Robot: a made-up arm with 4 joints.
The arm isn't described. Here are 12 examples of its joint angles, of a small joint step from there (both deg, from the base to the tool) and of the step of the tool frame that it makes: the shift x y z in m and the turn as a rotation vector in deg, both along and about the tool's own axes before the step.
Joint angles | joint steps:
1: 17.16 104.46 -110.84 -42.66 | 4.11 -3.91 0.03 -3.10
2: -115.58 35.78 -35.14 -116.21 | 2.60 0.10 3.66 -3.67
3: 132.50 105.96 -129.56 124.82 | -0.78 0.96 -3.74 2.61
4: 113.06 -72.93 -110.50 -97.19 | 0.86 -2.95 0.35 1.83
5: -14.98 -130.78 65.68 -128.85 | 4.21 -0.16 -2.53 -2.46
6: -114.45 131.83 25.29 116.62 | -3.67 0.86 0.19 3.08
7: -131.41 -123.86 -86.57 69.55 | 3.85 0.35 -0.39 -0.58
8: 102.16 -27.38 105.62 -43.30 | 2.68 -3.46 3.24 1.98
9: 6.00 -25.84 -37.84 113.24 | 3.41 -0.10 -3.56 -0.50
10: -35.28 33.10 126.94 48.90 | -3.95 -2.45 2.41 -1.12
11: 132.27 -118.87 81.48 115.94 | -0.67 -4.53 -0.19 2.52
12: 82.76 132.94 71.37 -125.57 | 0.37 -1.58 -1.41 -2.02
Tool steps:
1: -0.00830 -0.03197 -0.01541 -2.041 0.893 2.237
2: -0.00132 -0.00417 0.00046 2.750 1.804 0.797
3: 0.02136 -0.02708 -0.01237 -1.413 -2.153 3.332
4: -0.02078 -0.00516 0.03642 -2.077 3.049 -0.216
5: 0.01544 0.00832 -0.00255 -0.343 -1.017 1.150
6: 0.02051 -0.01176 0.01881 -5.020 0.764 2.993
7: -0.01363 0.02146 -0.02398 3.759 -0.122 -1.820
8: 0.00326 -0.02898 -0.00115 -4.250 -2.628 -1.554
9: 0.04818 -0.02068 -0.01818 1.526 -1.591 6.524
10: 0.01902 0.01429 -0.03355 -2.035 -3.355 -4.730
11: 0.00406 -0.01161 0.00535 -1.273 3.662 2.485
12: 0.01397 0.01921 -0.01171 2.802 -1.817 -0.098
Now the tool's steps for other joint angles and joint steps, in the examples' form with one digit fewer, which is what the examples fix.
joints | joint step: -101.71 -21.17 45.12 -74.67 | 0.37 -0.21 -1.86 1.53
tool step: -0.0022 0.0038 0.0058 -1.47 0.38 -2.19
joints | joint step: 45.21 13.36 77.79 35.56 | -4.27 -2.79 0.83 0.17
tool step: 0.0192 0.0039 -0.0077 -0.47 -2.37 -5.28
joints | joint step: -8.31 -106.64 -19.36 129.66 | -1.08 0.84 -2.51 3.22
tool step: 0.0170 -0.0292 0.0072 -4.37 -2.36 1.67
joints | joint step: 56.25 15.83 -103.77 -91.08 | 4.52 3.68 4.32 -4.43
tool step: 0.0470 0.0294 -0.0483 3.82 -3.87 0.23
